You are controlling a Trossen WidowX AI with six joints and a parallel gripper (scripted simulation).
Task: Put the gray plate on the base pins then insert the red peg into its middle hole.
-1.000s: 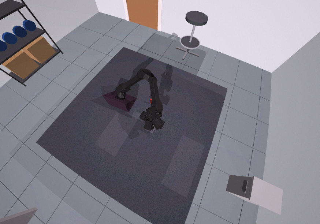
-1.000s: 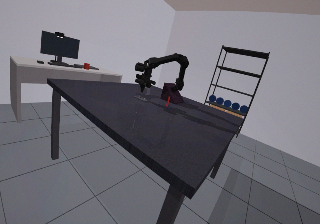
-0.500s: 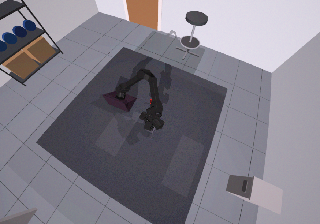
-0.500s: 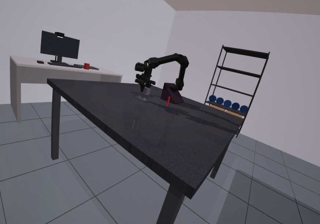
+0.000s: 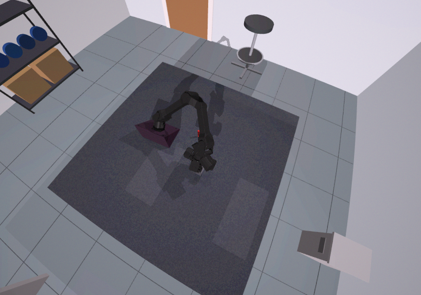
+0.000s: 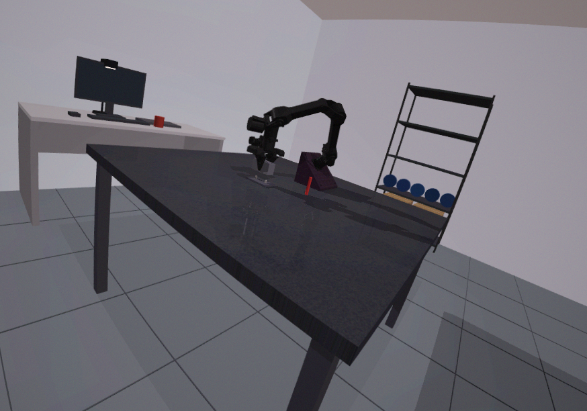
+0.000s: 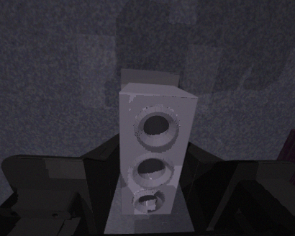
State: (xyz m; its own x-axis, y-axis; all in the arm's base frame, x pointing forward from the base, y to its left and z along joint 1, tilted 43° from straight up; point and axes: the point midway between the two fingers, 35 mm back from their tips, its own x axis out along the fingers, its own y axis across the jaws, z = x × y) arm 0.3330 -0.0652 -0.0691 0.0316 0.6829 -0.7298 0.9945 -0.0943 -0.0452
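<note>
Now: gripper tip 5 cm above the flat base. Round my gripper tip: red peg (9 cm behind, 19 cm to the left, 2 cm below); gray plate (3 cm above).
</note>
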